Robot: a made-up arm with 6 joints. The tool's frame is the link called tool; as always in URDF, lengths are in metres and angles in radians. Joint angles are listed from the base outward.
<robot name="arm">
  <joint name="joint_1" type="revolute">
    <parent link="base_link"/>
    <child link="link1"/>
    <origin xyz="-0.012 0.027 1.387" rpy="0 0 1.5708"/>
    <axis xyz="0 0 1"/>
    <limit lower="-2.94" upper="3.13"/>
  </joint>
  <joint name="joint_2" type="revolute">
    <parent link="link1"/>
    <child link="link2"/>
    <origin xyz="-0.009 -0.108 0.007" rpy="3.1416 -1.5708 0"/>
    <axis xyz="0 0 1"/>
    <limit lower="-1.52" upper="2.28"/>
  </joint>
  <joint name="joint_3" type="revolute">
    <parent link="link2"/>
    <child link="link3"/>
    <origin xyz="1.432 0.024 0.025" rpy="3.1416 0 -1.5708"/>
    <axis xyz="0 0 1"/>
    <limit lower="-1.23" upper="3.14"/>
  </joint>
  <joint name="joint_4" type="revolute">
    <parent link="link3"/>
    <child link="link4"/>
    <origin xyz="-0.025 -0.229 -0.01" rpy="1.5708 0 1.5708"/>
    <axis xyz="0 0 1"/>
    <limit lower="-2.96" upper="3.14"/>
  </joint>
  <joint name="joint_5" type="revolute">
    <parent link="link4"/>
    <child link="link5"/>
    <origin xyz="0.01 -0.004 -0.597" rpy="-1.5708 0 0"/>
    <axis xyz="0 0 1"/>
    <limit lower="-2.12" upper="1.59"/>
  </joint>
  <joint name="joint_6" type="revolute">
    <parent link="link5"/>
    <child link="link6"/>
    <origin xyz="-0.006 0.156 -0.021" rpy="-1.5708 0 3.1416"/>
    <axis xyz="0 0 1"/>
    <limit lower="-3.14" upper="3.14"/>
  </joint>
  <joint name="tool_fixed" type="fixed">
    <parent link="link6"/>
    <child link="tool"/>
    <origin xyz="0.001 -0.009 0.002" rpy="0 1.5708 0"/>
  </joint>
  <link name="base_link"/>
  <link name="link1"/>
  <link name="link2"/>
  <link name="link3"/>
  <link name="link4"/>
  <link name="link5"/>
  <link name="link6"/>
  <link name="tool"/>
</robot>
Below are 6 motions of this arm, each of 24 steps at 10 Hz.
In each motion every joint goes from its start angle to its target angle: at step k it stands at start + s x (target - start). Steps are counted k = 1, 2, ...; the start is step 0. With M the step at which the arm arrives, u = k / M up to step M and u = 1 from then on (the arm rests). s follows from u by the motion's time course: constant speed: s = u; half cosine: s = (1 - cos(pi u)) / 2; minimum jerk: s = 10 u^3 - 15 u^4 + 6 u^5.
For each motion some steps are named. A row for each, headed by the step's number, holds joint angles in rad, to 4 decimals.
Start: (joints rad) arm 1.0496 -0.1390 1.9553 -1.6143 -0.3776 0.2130
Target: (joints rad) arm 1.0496 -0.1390 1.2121 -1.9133 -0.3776 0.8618
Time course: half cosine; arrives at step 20
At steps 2, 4, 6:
2: 1.0496 -0.1390 1.9371 -1.6216 -0.3776 0.2289
4: 1.0496 -0.1390 1.8843 -1.6429 -0.3776 0.2750
6: 1.0496 -0.1390 1.8021 -1.6759 -0.3776 0.3467

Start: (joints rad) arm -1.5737 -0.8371 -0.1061 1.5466 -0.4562 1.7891
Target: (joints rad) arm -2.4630 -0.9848 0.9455 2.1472 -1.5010 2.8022
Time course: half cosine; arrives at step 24
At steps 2, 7, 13, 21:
2: -1.5889 -0.8396 -0.0882 1.5568 -0.4740 1.8064
7: -1.7477 -0.8660 0.0996 1.6641 -0.6606 1.9873
13: -2.0764 -0.9206 0.4883 1.8861 -1.0468 2.3618
21: -2.4292 -0.9792 0.9055 2.1243 -1.4612 2.7636

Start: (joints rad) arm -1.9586 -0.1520 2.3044 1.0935 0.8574 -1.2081
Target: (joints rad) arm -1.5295 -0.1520 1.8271 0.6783 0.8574 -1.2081
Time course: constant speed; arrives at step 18
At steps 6, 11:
6: -1.8156 -0.1520 2.1453 0.9551 0.8574 -1.2081
11: -1.6964 -0.1520 2.0127 0.8398 0.8574 -1.2081

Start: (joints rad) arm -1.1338 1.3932 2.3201 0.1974 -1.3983 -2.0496
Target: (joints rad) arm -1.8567 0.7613 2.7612 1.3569 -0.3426 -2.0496
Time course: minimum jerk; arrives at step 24
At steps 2, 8, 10, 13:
2: -1.1375 1.3900 2.3223 0.2033 -1.3929 -2.0496
8: -1.2855 1.2606 2.4127 0.4408 -1.1767 -2.0496
10: -1.3844 1.1742 2.4730 0.5993 -1.0324 -2.0496
13: -1.5515 1.0281 2.5750 0.8673 -0.7884 -2.0496

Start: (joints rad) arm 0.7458 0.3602 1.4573 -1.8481 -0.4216 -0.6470
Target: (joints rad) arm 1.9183 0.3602 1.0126 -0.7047 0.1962 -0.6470
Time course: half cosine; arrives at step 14
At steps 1, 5, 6, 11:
1: 0.7605 0.3602 1.4517 -1.8338 -0.4139 -0.6470
5: 1.0777 0.3602 1.3314 -1.5245 -0.2467 -0.6470
6: 1.2016 0.3602 1.2844 -1.4036 -0.1814 -0.6470
11: 1.7904 0.3602 1.0611 -0.8294 0.1288 -0.6470

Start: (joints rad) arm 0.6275 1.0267 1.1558 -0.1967 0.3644 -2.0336
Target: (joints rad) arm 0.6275 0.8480 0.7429 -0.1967 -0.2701 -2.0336
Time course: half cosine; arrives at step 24
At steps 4, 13, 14, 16, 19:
4: 0.6275 1.0147 1.1281 -0.1967 0.3219 -2.0336
13: 0.6275 0.9257 0.9224 -0.1967 0.0057 -2.0336
14: 0.6275 0.9142 0.8959 -0.1967 -0.0350 -2.0336
16: 0.6275 0.8927 0.8461 -0.1967 -0.1115 -2.0336
19: 0.6275 0.8665 0.7856 -0.1967 -0.2045 -2.0336

